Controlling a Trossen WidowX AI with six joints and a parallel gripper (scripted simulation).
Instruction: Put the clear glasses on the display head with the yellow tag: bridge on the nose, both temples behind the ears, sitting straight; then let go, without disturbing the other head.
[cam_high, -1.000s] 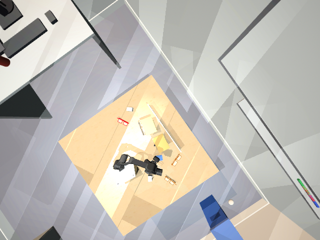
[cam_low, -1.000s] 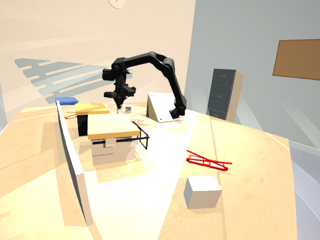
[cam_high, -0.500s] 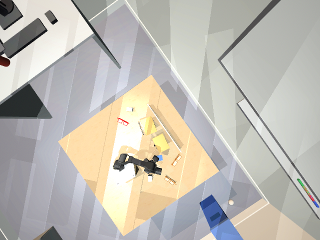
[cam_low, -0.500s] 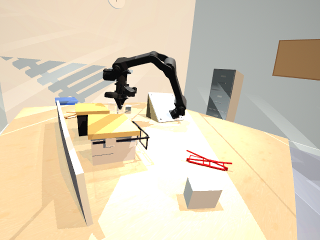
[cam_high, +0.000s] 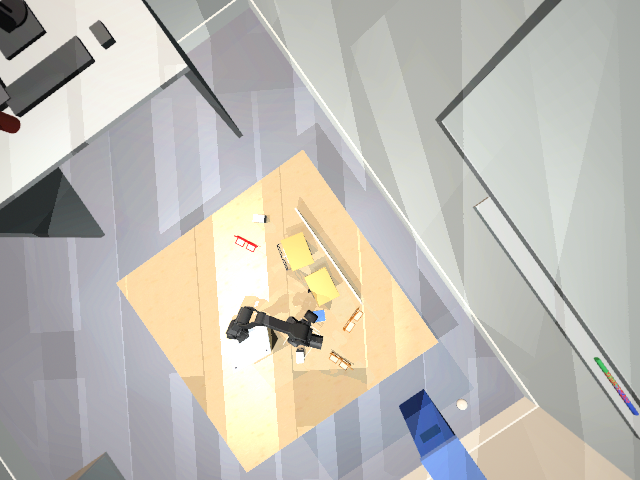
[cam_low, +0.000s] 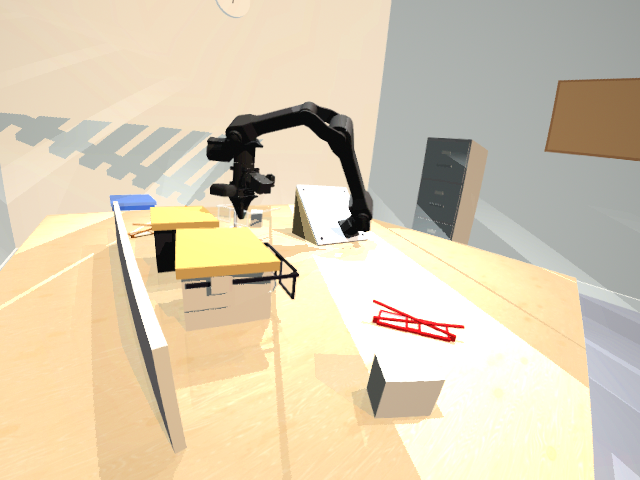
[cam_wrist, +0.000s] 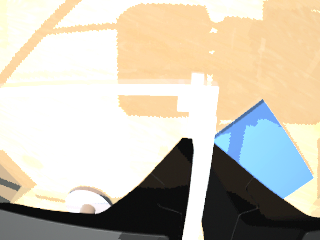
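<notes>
Right now my gripper tip is 7 cm short of the blue block, 6 cm above it and 3 cm to the left of it. Round my gripper tip: low white wall (31 cm ahead, 22 cm to the left, 1 cm below).
</notes>
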